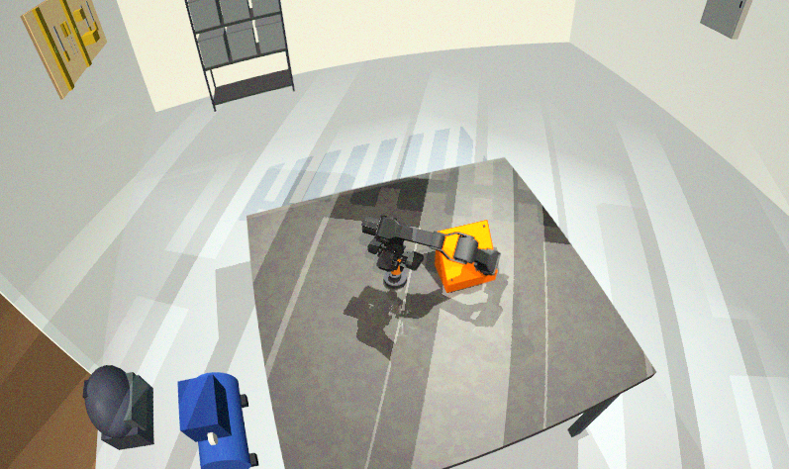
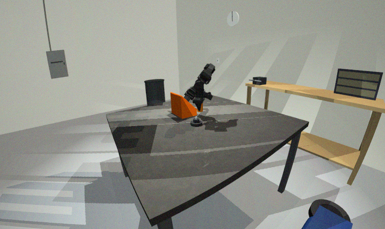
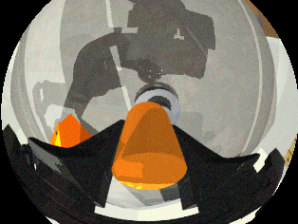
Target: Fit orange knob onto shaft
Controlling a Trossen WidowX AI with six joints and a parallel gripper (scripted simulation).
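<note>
Now: the round pedestal 3 cm to the right of my gripper tip and 7 cm below it. The rest, counted from my gripper tip: orange knob 3 cm above.
</note>
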